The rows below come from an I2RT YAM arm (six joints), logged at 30 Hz.
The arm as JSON. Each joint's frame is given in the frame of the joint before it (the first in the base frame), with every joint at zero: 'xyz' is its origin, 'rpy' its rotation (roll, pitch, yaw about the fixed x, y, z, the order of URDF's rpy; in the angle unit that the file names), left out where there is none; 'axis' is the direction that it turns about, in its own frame. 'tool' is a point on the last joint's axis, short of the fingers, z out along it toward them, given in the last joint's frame.
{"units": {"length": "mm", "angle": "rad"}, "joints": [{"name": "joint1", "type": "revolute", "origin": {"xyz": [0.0, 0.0, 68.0]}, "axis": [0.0, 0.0, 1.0]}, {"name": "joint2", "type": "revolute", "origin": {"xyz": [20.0, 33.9, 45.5], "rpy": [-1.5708, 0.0, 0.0]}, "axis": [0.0, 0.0, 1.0]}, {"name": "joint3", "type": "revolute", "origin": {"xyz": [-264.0, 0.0, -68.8], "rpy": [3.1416, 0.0, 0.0]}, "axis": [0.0, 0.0, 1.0]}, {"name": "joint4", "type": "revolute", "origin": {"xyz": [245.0, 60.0, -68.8]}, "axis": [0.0, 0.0, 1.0]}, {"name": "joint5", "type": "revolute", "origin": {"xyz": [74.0, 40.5, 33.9], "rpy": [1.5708, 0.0, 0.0]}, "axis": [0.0, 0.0, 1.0]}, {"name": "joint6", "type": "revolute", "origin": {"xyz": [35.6, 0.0, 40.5], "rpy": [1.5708, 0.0, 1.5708]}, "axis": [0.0, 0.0, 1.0]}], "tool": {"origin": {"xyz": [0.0, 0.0, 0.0], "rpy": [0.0, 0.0, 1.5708]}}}
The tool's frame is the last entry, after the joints.
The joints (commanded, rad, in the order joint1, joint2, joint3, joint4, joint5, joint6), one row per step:
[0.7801 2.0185 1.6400 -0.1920 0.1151 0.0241]
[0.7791 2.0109 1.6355 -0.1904 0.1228 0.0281]
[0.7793 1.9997 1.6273 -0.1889 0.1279 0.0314]
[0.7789 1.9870 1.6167 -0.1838 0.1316 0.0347]
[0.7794 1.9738 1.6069 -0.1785 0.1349 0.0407]
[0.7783 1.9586 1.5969 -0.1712 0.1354 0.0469]
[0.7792 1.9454 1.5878 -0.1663 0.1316 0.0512]
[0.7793 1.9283 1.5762 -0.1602 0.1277 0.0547]
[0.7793 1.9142 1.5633 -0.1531 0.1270 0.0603]
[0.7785 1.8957 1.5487 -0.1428 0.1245 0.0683]
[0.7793 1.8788 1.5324 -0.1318 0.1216 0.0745]
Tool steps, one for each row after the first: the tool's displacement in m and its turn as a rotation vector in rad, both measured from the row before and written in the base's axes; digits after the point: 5 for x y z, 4 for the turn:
[-0.00051 -0.00156 0.00209 0.0031 -0.0042 -0.0096]
[-0.00160 -0.00170 0.00242 0.0035 -0.0035 -0.0059]
[-0.00162 -0.00205 0.00258 0.0059 -0.0049 -0.0053]
[-0.00193 -0.00174 0.00306 0.0091 -0.0044 -0.0054]
[-0.00165 -0.00238 0.00402 0.0129 -0.0060 -0.0047]
[-0.00223 -0.00143 0.00316 0.0107 -0.0029 0.0020]
[-0.00256 -0.00227 0.00409 0.0120 -0.0051 0.0018]
[-0.00216 -0.00210 0.00237 0.0100 -0.0028 -0.0021]
[-0.00248 -0.00284 0.00394 0.0165 -0.0051 -0.0024]
[-0.00290 -0.00221 0.00266 0.0135 -0.0040 0.0005]

